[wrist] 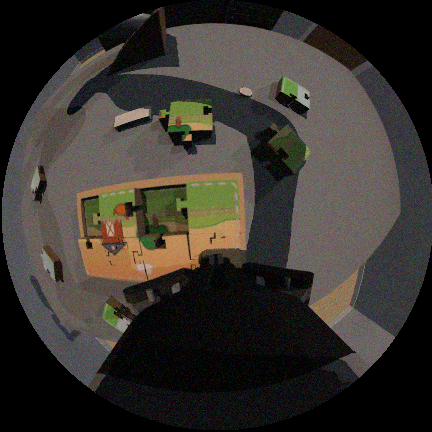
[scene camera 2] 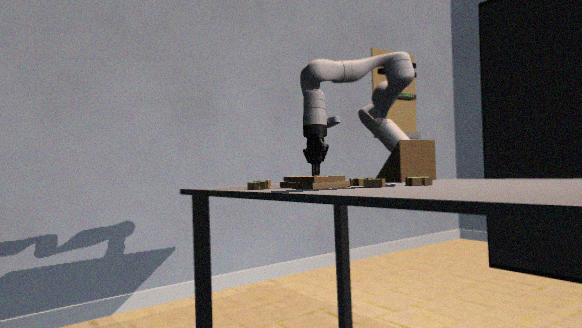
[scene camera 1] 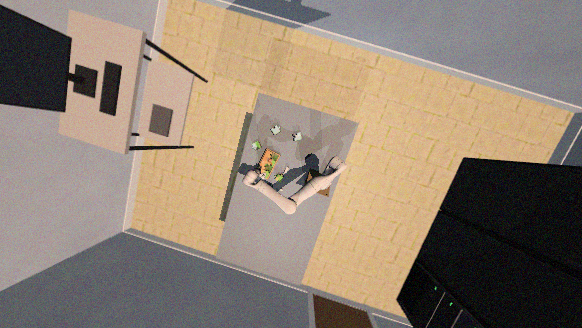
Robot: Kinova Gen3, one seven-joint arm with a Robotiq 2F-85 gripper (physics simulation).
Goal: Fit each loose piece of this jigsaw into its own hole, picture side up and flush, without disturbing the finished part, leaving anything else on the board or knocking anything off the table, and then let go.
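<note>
The jigsaw board (wrist: 210, 178) (scene camera 2: 300, 185) lies on the table. In the wrist view it has recessed openings at upper left and upper middle, beside filled green and orange parts. My gripper (wrist: 215, 261) (scene camera 2: 315, 173) is shut and empty, pointing down at the board's near right part; contact is unclear. In scene camera 1 the arm hides it. Loose pieces lie off the board: a tree piece (wrist: 192, 112) (scene camera 1: 279, 177), a dark green piece (wrist: 287, 150), a green-and-white piece (wrist: 294, 95), two pale pieces (wrist: 51, 262) (wrist: 38, 182), and another green-and-white piece (wrist: 114, 314) (scene camera 1: 256, 145) partly hidden by the gripper.
A pale pink block (wrist: 132, 118) and a small pale disc (wrist: 245, 92) lie beyond the board in the wrist view. The brown robot base (scene camera 2: 419, 160) (wrist: 147, 45) stands at the table's far side. The board lies near one long edge of the grey table (scene camera 1: 265, 240).
</note>
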